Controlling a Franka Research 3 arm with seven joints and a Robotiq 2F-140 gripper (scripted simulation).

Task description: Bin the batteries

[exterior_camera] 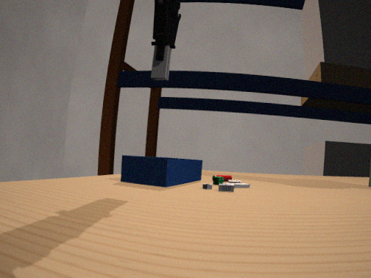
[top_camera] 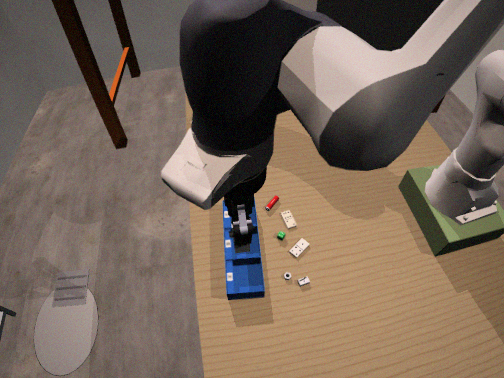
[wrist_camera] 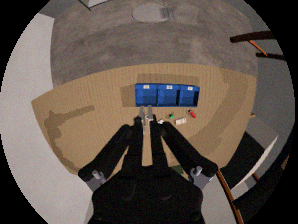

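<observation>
My hand is 80 mm past the red battery, 220 mm to the left of it and 210 mm above it. The rest, counted from my hand: blue bin: 80 mm to the right, 200 mm below; then grey ring: 100 mm behind, 10 mm to the right, 220 mm below; then green cube: 100 mm behind, 120 mm to the right, 210 mm below.
</observation>
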